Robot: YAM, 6 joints.
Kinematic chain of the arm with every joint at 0, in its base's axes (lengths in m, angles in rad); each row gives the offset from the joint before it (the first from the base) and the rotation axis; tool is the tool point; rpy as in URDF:
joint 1: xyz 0 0 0.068 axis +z
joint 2: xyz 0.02 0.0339 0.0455 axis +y
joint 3: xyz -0.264 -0.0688 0 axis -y
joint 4: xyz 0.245 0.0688 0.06 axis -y
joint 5: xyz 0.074 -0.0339 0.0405 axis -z
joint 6: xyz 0.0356 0 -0.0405 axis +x
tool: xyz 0 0 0 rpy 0 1.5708 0
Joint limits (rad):
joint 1: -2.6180..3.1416
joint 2: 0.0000..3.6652
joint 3: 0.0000..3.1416
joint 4: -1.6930..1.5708
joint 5: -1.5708..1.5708
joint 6: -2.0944..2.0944
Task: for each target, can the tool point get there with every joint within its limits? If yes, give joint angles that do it. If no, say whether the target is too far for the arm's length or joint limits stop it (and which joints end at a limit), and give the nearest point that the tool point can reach.
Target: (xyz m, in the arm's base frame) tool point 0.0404 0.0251 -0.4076
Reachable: no: joint limits stop it (at a limit: joint 2) | nearest point 0.0701 0.0435 -0.3400 | short by 0.076 m
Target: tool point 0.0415 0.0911 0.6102
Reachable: yes | joints 1.3105 1.2346 2.3235 -1.0643 0.4864 -0.9788
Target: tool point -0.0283 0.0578 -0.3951
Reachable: no: joint limits stop it (at a limit: joint 2) | nearest point -0.0394 0.0805 -0.3435 | short by 0.057 m
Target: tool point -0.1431 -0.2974 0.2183
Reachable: yes | joints -2.1226 1.6160 0.8542 0.3571 -1.2725 -0.5281
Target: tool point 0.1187 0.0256 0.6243
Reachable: yes | joints 0.4736 1.3181 2.3528 -0.8810 1.0796 -0.1828
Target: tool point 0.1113 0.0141 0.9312
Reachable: no: too far | nearest point 0.0894 0.0113 0.7354 | short by 0.197 m
